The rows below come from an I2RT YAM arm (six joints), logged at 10 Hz.
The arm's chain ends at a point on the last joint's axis. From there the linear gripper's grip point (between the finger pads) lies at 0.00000 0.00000 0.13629 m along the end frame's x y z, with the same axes.
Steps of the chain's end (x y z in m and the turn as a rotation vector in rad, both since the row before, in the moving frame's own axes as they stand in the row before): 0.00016, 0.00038, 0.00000, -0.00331, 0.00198, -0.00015; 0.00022, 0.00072, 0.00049, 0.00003, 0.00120, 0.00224; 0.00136, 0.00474, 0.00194, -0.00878, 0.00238, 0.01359; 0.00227, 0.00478, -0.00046, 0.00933, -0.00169, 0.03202; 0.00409, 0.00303, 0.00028, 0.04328, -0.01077, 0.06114
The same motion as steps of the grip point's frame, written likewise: 0.00043, 0.00083, 0.00000, -0.00331, 0.00198, -0.00015; 0.00038, 0.00072, 0.00049, 0.00003, 0.00120, 0.00224; 0.00168, 0.00594, 0.00193, -0.00878, 0.00238, 0.01359; 0.00206, 0.00350, -0.00047, 0.00933, -0.00169, 0.03202; 0.00280, -0.00291, 0.00014, 0.04328, -0.01077, 0.06114
